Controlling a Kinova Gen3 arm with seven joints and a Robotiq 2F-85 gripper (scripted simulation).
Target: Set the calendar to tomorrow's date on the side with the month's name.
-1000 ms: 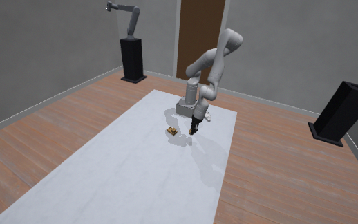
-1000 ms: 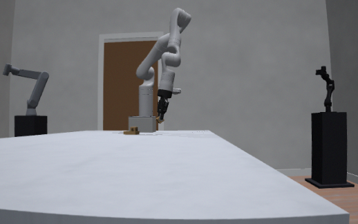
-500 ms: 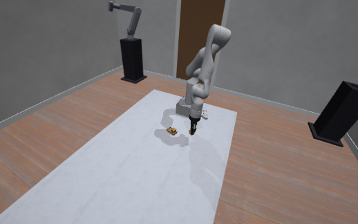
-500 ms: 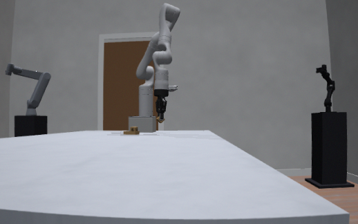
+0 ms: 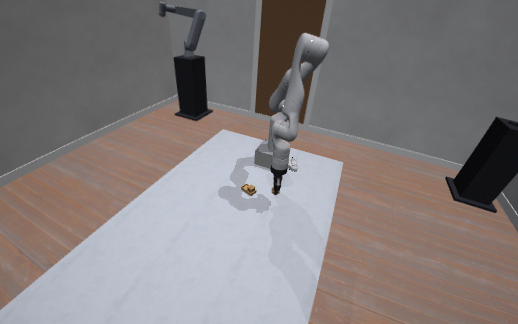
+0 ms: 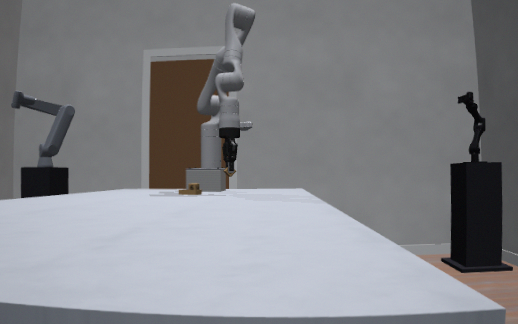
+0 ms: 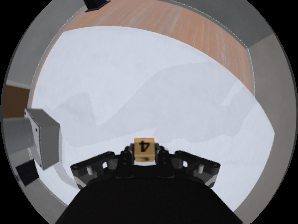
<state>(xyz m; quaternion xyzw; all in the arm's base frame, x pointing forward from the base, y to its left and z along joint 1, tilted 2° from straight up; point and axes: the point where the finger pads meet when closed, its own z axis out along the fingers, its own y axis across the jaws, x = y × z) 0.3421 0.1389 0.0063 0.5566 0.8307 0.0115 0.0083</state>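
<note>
The wooden calendar tray is 150 mm to the right of my hand, 90 mm below it and 20 mm behind it. Also, from my hand: wooden digit cube 10 mm below.
</note>
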